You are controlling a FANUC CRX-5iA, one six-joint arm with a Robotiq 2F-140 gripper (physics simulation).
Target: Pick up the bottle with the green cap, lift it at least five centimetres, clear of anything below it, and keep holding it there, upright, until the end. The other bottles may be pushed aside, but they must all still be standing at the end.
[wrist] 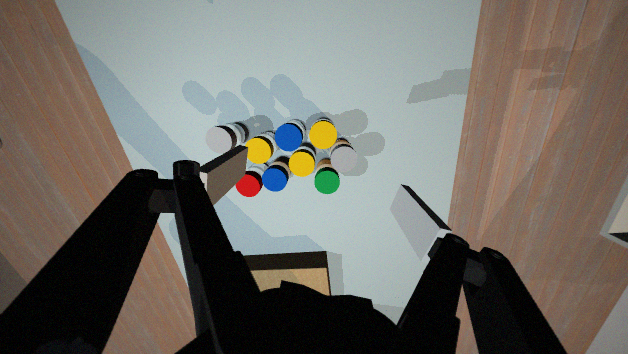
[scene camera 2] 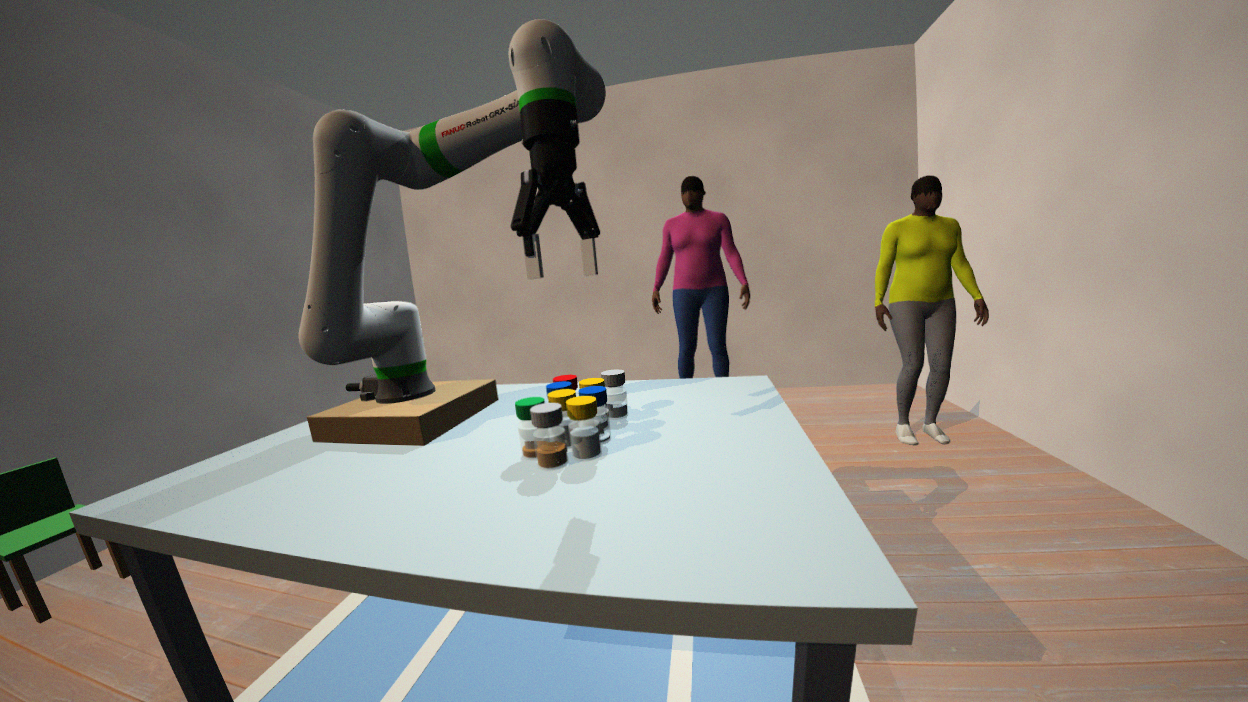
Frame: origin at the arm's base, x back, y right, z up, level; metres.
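Seen in the pictures: gripper, fingertip midpoint: [wrist: 322, 179] [scene camera 2: 565, 276]; arm's base, link origin: [scene camera 2: 406, 395].
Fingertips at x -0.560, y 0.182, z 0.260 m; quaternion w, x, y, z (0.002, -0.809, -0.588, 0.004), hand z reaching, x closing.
Pixels of each thing's top centre, then the offset from my fingertips to it. Level surfaces: height alone.
- green-capped bottle, top centre: [scene camera 2: 529, 401] [wrist: 327, 182] dx +0.096, dy +0.003, dz -0.219 m
- yellow-capped bottle, top centre: [scene camera 2: 561, 393] [wrist: 301, 164] dx +0.053, dy -0.048, dz -0.219 m
- red-capped bottle, top centre: [scene camera 2: 564, 377] [wrist: 247, 186] dx +0.094, dy -0.171, dz -0.219 m
- table, surface height: dz -0.324 m
The green-capped bottle [scene camera 2: 529, 407] [wrist: 327, 181] stands upright on the table at the edge of a tight cluster. A grey-capped bottle [scene camera 2: 547, 415] [wrist: 344, 158] and a yellow-capped bottle [scene camera 2: 562, 399] [wrist: 301, 163] stand close beside it; contact cannot be told. My gripper [scene camera 2: 562, 261] [wrist: 322, 179] is wide open and empty, pointing down high above the cluster. In the wrist view the green cap lies between the two finger pads, nearer the upper side of the gap. The lower part of the green-capped bottle is partly hidden in both views.
Also upright in the cluster are a red-capped bottle [scene camera 2: 565, 380] [wrist: 248, 185], two blue-capped, two more yellow-capped and another grey-capped bottle [scene camera 2: 613, 378] [wrist: 219, 139]. The wooden base block [scene camera 2: 366, 429] [wrist: 295, 276] is on the table [scene camera 2: 698, 523]. Two people stand beyond the table.
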